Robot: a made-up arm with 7 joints. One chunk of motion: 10 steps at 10 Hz.
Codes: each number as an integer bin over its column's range. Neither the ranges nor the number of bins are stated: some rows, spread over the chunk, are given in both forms.
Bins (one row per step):
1: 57 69 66 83 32 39
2: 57 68 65 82 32 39
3: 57 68 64 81 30 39
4: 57 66 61 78 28 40
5: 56 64 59 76 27 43
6: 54 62 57 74 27 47
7: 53 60 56 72 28 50
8: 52 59 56 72 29 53
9: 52 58 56 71 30 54
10: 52 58 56 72 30 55
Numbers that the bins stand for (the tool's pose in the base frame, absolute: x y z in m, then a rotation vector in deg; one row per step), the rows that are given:
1: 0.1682 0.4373 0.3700 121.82 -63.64 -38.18
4: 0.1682 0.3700 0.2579 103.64 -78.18 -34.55
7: 0.0785 0.2355 0.1458 81.82 -78.18 1.82
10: 0.0561 0.1906 0.1458 81.82 -70.91 20.00
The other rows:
2: 0.1682 0.4148 0.3476 118.18 -63.64 -38.18
3: 0.1682 0.4148 0.3252 114.55 -70.91 -38.18
5: 0.1458 0.3252 0.2130 96.36 -81.82 -23.64
6: 0.1009 0.2803 0.1682 89.09 -81.82 -9.09
8: 0.0561 0.2130 0.1458 81.82 -74.55 12.73
9: 0.0561 0.1906 0.1458 78.18 -70.91 16.36

